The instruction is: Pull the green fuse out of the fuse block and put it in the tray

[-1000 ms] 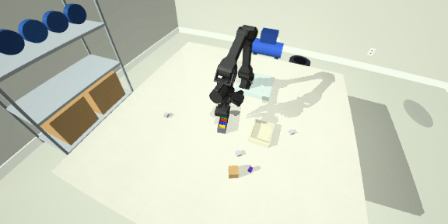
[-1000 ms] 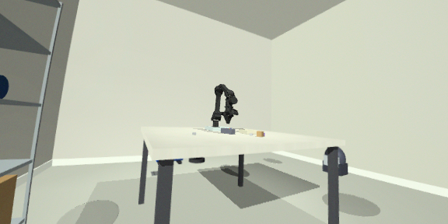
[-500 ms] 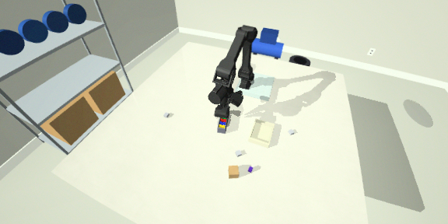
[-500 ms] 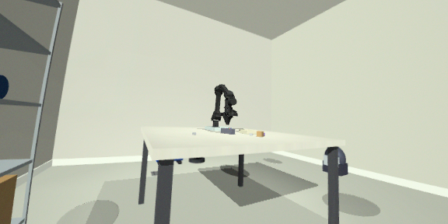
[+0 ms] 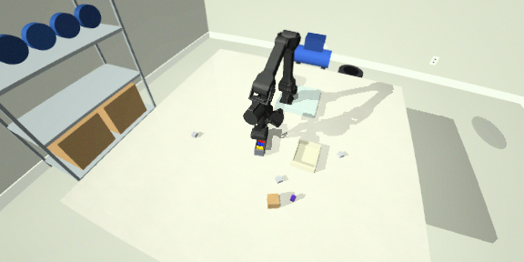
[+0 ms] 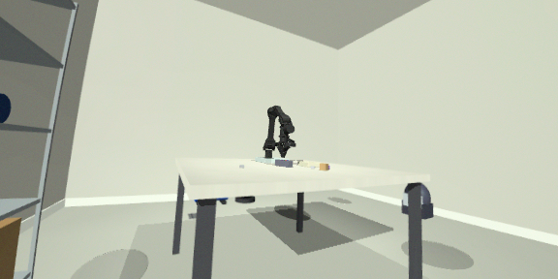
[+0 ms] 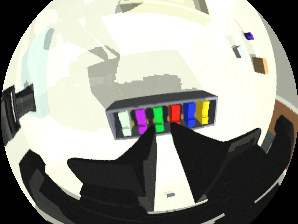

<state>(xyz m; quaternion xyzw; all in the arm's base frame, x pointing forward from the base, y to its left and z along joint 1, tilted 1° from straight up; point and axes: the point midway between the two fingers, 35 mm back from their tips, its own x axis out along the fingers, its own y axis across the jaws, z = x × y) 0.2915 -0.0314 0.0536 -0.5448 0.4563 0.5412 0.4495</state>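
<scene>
The green fuse is 3 cm below my gripper tip. Round my gripper tip: tray: 20 cm to the left, 5 cm below, 1 cm ahead.
</scene>
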